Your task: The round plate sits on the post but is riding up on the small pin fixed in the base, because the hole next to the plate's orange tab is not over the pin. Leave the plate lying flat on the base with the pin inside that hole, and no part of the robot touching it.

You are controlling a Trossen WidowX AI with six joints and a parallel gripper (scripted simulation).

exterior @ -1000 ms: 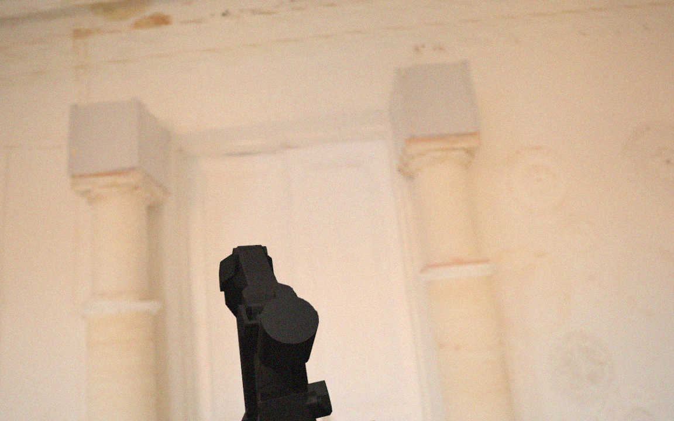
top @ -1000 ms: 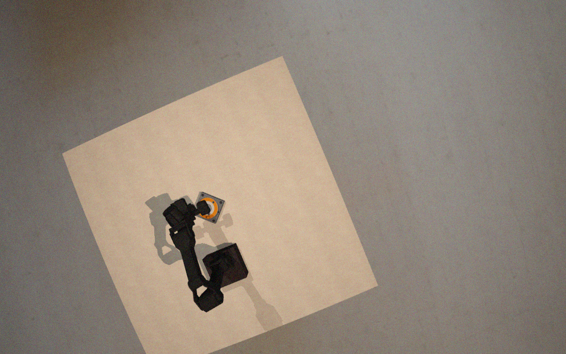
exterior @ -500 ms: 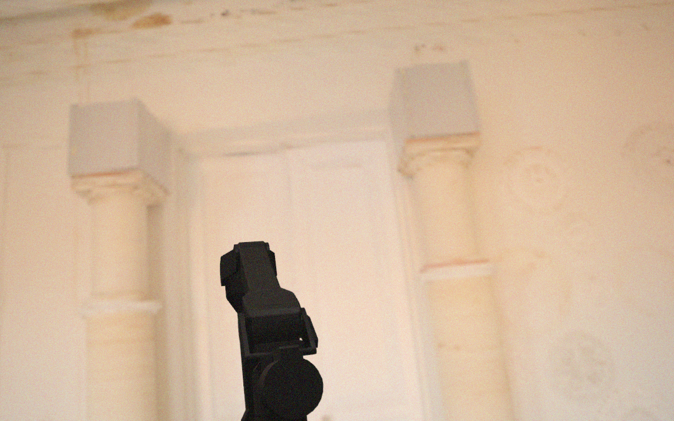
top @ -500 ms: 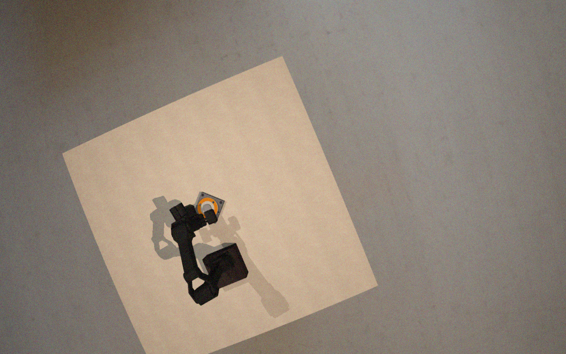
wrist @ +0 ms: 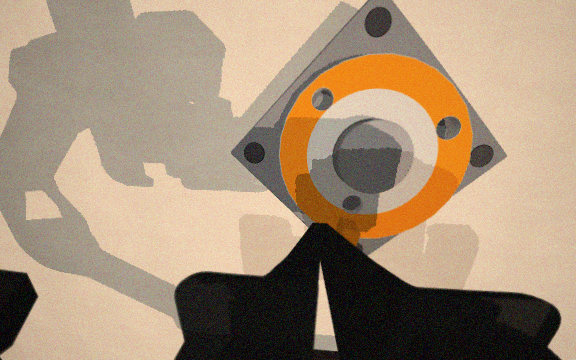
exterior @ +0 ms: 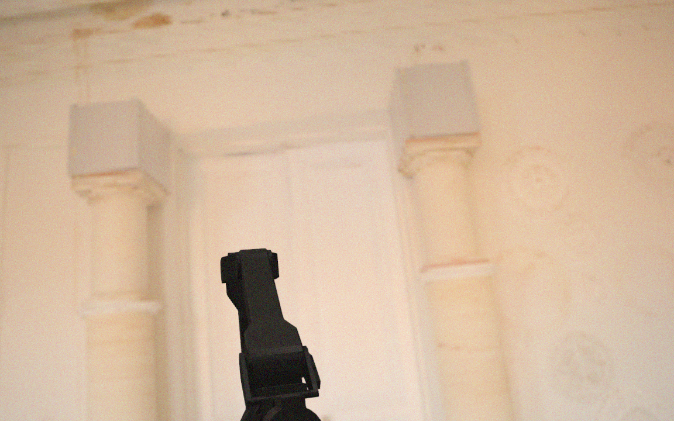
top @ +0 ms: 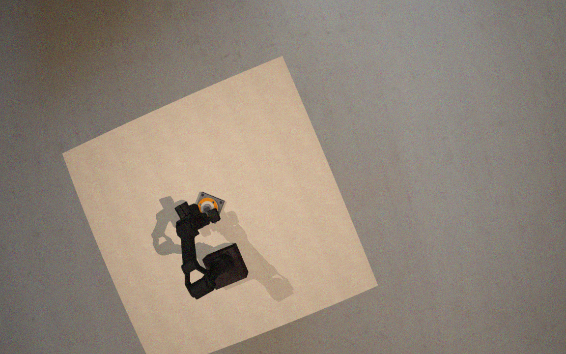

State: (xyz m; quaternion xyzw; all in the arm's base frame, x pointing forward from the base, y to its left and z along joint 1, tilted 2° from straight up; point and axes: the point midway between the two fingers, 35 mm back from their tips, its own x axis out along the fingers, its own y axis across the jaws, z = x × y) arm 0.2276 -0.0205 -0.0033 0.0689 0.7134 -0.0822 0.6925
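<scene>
Now: the round orange plate 2 cm ahead of my gripper tip, 3 cm to the right of it and 1 cm below it. Also, from my gripper tip: square grey base (4 cm ahead, 4 cm to the right, 2 cm below).
</scene>
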